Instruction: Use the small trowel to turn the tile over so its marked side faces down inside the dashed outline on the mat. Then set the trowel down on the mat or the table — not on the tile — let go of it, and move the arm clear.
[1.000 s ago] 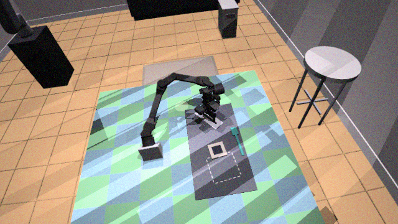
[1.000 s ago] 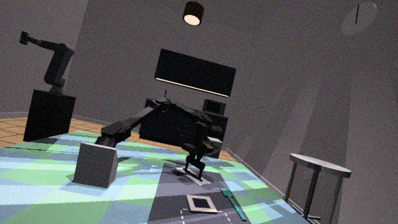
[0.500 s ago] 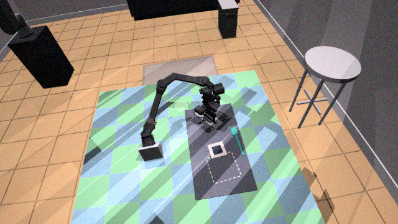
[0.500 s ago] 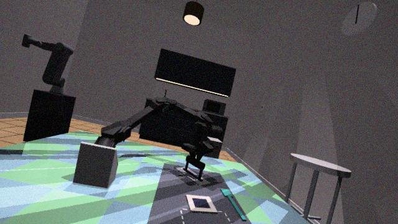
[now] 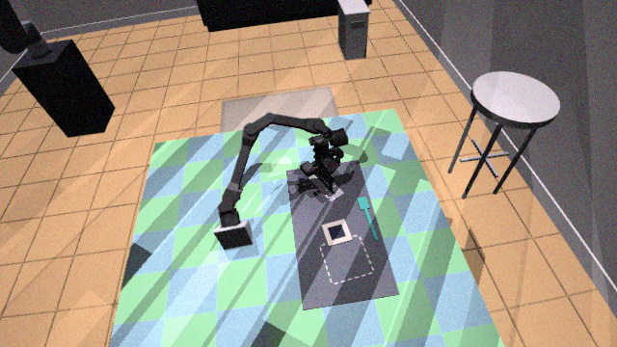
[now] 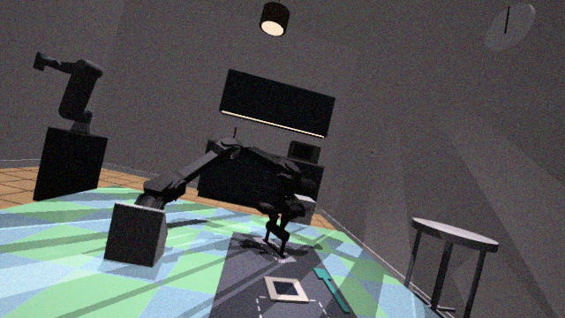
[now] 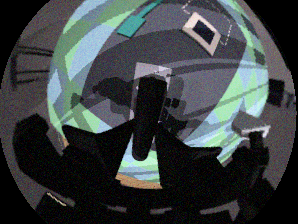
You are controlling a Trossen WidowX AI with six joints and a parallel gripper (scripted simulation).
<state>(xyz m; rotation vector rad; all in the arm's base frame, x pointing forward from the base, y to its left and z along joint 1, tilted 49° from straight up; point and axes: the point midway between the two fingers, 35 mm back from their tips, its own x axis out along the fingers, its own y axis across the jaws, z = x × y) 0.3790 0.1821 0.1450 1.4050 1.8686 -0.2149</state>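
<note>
Right now my gripper tip is 30 mm above the dark-handled float, 20 mm to the left of it and 10 mm short of it. The rest, counted from my gripper tip: teal trowel (190 mm to the right, 160 mm ahead, 60 mm below); mat (220 mm to the right, 80 mm below, 20 mm ahead); tile (260 mm to the right, 60 mm below, 20 mm ahead).
</note>
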